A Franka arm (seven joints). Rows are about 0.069 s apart.
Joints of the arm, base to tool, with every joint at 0 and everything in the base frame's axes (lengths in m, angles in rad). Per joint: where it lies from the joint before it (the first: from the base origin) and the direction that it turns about. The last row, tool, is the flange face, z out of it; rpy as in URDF.
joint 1: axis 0 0 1 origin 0 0 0.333
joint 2: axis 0 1 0 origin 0 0 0
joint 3: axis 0 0 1 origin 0 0 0.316
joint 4: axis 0 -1 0 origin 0.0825 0 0
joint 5: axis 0 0 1 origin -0.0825 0 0.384
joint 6: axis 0 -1 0 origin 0 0 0
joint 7: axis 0 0 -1 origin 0.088 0 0
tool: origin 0 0 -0.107 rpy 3.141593 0 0
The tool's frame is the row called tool.
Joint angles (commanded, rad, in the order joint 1, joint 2, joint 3, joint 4, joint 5, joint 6, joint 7), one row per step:
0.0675 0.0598 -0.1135 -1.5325 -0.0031 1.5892 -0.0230
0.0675 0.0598 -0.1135 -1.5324 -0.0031 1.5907 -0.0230
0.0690 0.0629 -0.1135 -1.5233 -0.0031 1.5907 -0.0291
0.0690 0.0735 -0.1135 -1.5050 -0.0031 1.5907 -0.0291
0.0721 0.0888 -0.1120 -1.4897 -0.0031 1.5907 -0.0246
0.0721 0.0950 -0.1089 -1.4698 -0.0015 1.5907 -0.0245
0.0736 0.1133 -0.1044 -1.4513 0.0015 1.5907 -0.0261
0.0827 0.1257 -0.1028 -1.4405 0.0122 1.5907 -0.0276
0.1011 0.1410 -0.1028 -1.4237 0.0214 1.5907 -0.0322
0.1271 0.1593 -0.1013 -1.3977 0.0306 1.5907 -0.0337
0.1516 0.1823 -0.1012 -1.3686 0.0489 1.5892 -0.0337
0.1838 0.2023 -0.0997 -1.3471 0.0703 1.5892 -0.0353
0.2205 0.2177 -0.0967 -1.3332 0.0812 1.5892 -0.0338
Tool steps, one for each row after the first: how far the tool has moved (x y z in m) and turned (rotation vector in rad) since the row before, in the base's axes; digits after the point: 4 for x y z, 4 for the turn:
0.0002 0.0000 0.0002 -0.0001 -0.0016 0.0000
0.0012 0.0009 0.0025 -0.0006 -0.0059 0.0077
0.0035 0.0003 0.0026 -0.0015 -0.0077 0.0001
0.0048 0.0030 -0.0016 -0.0015 -0.0001 0.0002
0.0023 0.0021 0.0058 0.0007 -0.0137 0.0032
0.0057 0.0042 -0.0020 0.0015 -0.0003 0.0078
0.0039 0.0077 -0.0022 0.0096 0.0013 0.0124
0.0047 0.0125 -0.0011 0.0075 -0.0017 0.0233
0.0052 0.0183 0.0013 0.0076 -0.0077 0.0295
0.0058 0.0180 -0.0003 0.0162 -0.0041 0.0255
0.0038 0.0240 -0.0020 0.0197 -0.0003 0.0361
0.0011 0.0264 -0.0029 0.0099 0.0026 0.0387

